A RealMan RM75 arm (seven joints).
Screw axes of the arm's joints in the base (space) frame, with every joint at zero. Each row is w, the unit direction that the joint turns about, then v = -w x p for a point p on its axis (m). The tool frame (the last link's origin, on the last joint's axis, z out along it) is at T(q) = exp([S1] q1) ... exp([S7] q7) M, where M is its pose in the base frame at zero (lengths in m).
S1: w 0 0 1 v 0 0 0
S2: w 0 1 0 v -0.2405 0 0
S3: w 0 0 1 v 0 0 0
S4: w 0 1 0 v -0.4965 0 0
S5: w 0 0 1 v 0 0 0
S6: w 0 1 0 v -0.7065 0 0
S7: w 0 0 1 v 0 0 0
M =
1 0 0 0
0 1 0 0
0 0 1 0.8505
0 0 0 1
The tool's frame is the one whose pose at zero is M.
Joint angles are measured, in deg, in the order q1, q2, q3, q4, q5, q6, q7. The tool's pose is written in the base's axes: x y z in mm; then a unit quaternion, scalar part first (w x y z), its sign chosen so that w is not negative. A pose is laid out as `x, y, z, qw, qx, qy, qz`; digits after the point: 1 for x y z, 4 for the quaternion.
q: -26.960, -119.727, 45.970, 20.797, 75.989, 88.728, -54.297
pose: -252.4, 324.6, -1.0, 0.2762, -0.8308, -0.1604, -0.4558
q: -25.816, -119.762, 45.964, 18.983, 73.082, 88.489, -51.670
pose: -261.2, 319.9, -0.3, 0.3031, -0.8170, -0.1675, -0.4611
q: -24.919, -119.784, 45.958, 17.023, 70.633, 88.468, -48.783
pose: -268.8, 314.8, -0.7, 0.3269, -0.8057, -0.1713, -0.4633
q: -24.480, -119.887, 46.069, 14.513, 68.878, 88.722, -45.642
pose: -273.8, 309.1, -4.9, 0.3430, -0.7983, -0.1736, -0.4636
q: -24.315, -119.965, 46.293, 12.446, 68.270, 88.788, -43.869
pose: -276.9, 304.2, -10.6, 0.3471, -0.7964, -0.1797, -0.4615
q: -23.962, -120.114, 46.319, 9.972, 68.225, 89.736, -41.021
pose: -279.3, 295.7, -17.8, 0.3499, -0.7963, -0.1789, -0.4598
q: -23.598, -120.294, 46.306, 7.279, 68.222, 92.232, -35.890
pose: -278.4, 284.6, -23.9, 0.3568, -0.7971, -0.1566, -0.4613
